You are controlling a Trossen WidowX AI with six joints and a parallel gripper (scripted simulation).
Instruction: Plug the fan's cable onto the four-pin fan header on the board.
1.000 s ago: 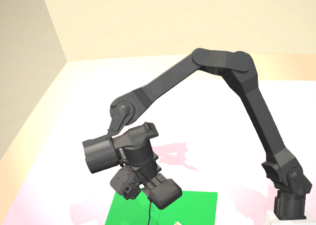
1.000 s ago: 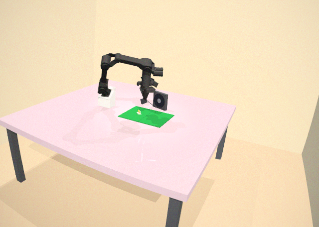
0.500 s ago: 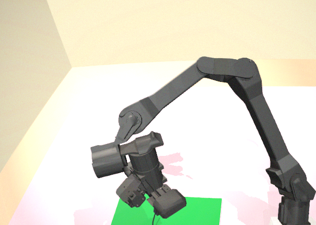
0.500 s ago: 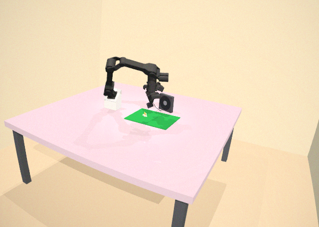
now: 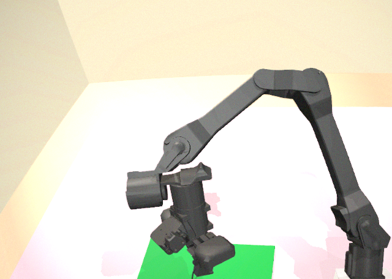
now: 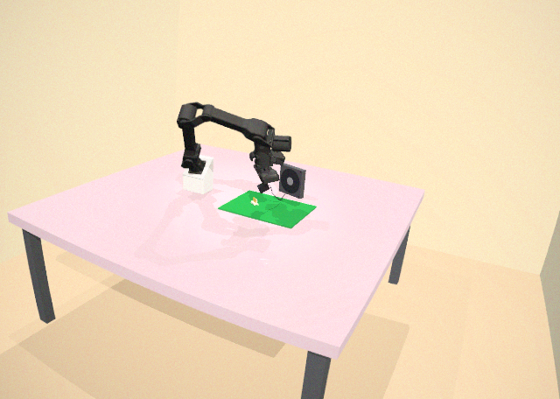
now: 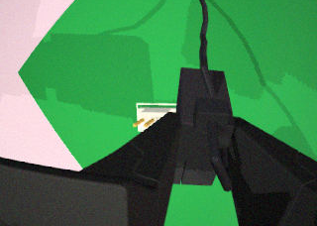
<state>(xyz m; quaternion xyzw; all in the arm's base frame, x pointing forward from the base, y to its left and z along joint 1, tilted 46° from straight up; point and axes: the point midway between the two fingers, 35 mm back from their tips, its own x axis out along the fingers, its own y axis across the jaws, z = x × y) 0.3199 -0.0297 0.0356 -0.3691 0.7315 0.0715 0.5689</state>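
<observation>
Right now the green board is 2 cm ahead of my gripper tip, 1 cm to the left of it and 11 cm below it. The rest, counted from my gripper tip: black fan: 3 cm ahead, 19 cm to the left, 3 cm below; pale fan header: 5 cm behind, 1 cm to the left, 9 cm below; dark fan plug: 1 cm behind, 1 cm below.
</observation>
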